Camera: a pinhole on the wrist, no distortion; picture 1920 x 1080 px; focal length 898.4 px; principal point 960.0 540.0 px. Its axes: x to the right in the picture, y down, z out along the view. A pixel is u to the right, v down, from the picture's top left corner.
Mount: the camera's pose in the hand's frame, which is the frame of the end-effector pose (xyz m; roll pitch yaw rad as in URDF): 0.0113 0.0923 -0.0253 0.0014 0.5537 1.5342
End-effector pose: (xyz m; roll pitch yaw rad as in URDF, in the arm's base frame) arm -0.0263 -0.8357 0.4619 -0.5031 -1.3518 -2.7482
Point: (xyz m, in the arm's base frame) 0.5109 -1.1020 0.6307
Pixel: 594 441
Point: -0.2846 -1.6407 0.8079
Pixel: outside the picture
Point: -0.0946 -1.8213 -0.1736
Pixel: outside the picture
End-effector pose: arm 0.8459 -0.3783 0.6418 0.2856 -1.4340 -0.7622
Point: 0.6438 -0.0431 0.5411
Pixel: 717 975
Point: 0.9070 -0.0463 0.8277
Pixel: 1422 46
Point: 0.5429 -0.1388 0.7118
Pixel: 353 525
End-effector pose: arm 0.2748 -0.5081 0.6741 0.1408 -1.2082 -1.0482
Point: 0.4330 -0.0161 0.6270
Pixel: 1247 964
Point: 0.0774 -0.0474 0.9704
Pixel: 505 390
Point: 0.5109 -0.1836 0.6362
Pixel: 1636 963
